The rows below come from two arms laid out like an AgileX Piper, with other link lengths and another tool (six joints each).
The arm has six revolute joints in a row. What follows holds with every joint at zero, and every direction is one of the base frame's.
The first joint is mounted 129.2 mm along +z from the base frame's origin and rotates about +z.
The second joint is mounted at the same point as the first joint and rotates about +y.
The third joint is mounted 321.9 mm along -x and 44 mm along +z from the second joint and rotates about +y.
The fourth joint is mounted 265.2 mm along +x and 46.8 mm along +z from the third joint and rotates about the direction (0.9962, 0, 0.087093).
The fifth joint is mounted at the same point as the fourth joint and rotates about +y.
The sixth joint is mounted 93.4 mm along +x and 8.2 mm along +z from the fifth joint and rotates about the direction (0.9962, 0, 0.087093).
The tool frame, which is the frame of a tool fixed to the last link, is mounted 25.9 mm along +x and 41 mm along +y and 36.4 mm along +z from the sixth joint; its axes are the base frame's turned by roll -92.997, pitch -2.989 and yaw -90.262 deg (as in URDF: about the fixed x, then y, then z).
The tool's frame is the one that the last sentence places.
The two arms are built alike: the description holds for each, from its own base.
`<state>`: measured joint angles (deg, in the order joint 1, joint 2, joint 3, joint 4, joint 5, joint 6); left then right.
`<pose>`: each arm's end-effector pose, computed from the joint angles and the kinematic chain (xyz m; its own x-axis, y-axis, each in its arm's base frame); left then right.
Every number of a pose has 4 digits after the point.
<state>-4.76 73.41 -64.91 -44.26 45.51 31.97 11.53 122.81 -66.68 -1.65 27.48 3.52</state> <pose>0.3352 -0.0523 0.4010 -0.3930 -0.8337 0.3879 -0.7552 0.0519 -0.6534 0.4404 0.1287 0.0680 0.2131 -0.9769 0.0163 -0.9751 -0.2137 -0.0590</pose>
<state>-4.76 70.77 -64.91 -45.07 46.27 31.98 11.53 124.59 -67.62 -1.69 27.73 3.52</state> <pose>0.3215 -0.0530 0.4155 -0.4141 -0.8234 0.3880 -0.7312 0.0469 -0.6806 0.4428 0.1292 0.0575 0.2139 -0.9767 0.0166 -0.9759 -0.2144 -0.0400</pose>
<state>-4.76 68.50 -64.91 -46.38 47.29 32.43 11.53 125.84 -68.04 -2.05 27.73 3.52</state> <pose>0.3088 -0.0549 0.4276 -0.4394 -0.8084 0.3916 -0.7098 0.0453 -0.7029 0.4433 0.1291 0.0490 0.2190 -0.9755 0.0201 -0.9753 -0.2194 -0.0255</pose>
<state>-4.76 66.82 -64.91 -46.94 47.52 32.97 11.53 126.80 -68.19 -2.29 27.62 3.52</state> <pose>0.2997 -0.0552 0.4370 -0.4578 -0.8027 0.3822 -0.6871 0.0466 -0.7250 0.4428 0.1289 0.0419 0.2225 -0.9747 0.0223 -0.9748 -0.2228 -0.0132</pose>
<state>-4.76 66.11 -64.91 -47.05 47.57 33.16 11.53 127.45 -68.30 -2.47 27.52 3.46</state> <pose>0.2959 -0.0552 0.4408 -0.4647 -0.8014 0.3765 -0.6771 0.0477 -0.7343 0.4425 0.1288 0.0372 0.2262 -0.9738 0.0241 -0.9740 -0.2264 -0.0054</pose>
